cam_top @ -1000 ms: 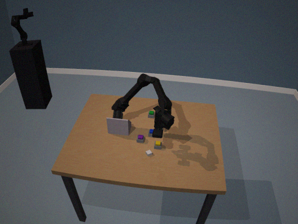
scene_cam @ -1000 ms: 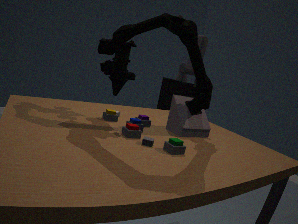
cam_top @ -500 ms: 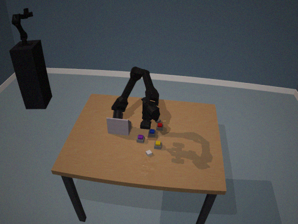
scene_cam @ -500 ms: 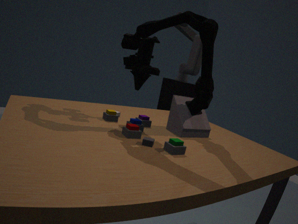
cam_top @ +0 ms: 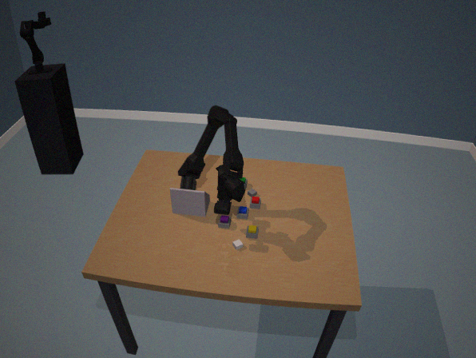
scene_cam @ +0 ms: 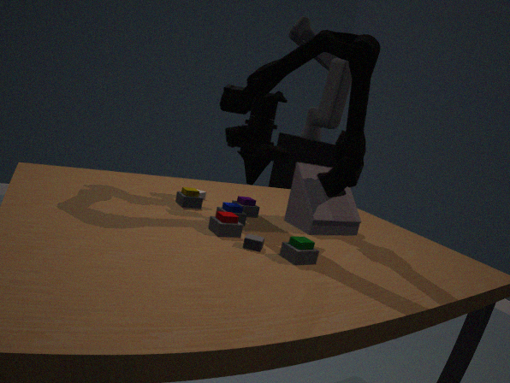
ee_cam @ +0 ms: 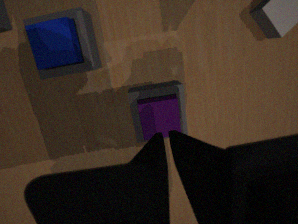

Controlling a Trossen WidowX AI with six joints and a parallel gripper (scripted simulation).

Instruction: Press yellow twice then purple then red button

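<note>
Right now my gripper tip is 40 mm above the purple button. The rest, counted from my gripper tip: blue button 80 mm ahead, 60 mm to the left, 40 mm below; white block 130 mm to the right, 60 mm below, 50 mm ahead; yellow button 120 mm ahead, 60 mm to the right, 40 mm below.
</note>
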